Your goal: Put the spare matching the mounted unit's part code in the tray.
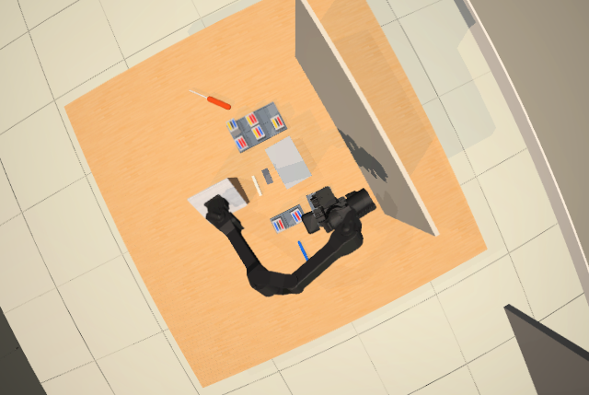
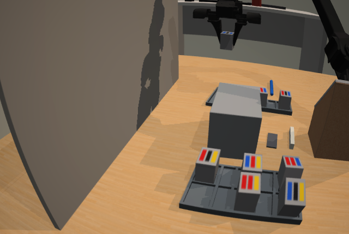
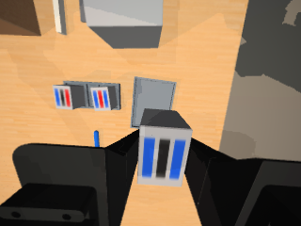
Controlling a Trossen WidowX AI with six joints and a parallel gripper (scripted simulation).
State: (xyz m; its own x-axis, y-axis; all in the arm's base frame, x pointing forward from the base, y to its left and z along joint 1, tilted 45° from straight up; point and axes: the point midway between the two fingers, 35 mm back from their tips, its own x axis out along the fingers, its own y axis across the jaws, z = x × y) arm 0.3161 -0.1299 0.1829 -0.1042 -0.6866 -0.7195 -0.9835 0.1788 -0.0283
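Now: gripper tip 1 cm past the flat grey tray, 1 cm to the left of it and 17 cm above it. Also, from my gripper tip: blue pen: 17 cm behind, 13 cm to the right, 16 cm below; grey mounted unit: 3 cm behind, 21 cm to the left, 12 cm below; small rack: 15 cm behind, 3 cm to the left, 16 cm below.
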